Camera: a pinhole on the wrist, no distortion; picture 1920 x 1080 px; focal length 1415.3 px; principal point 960.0 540.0 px. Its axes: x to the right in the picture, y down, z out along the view. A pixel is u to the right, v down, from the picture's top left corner.
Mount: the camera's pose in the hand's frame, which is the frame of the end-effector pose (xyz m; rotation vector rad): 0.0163 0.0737 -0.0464 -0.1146 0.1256 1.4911
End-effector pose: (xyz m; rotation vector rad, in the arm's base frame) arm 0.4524 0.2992 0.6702 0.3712 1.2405 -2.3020
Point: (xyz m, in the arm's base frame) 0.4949 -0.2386 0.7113
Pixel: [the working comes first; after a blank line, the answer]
In the camera's frame: 0.0939 -0.0737 0.5393

1206 347
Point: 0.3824 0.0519 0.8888
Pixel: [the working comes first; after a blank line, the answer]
In the camera's frame: -0.2045 -0.0268 0.3461

124 430
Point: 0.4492 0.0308 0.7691
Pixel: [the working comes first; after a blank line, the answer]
In the camera's frame: -0.0687 -0.0215 0.3183

655 445
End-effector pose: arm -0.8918 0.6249 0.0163 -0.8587 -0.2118 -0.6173
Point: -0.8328 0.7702 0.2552
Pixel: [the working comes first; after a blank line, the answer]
In the camera's frame: -0.1625 -0.0774 0.2937

177 167
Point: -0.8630 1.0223 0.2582
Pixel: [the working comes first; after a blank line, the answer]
In the camera's frame: -0.0987 0.0599 0.4975

679 710
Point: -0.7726 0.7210 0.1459
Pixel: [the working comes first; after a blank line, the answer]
In the camera's frame: -0.0646 -0.0954 0.2038

outside the picture
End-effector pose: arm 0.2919 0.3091 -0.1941 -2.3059 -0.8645 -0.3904
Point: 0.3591 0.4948 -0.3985
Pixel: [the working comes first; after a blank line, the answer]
In the camera's frame: -0.0898 -0.0297 0.3155

557 407
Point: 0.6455 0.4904 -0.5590
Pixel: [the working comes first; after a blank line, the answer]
In the camera's frame: 0.1645 -0.1430 0.4895

1436 127
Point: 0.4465 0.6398 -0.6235
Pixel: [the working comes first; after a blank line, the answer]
In the camera's frame: -0.0522 -0.0522 0.5937

836 416
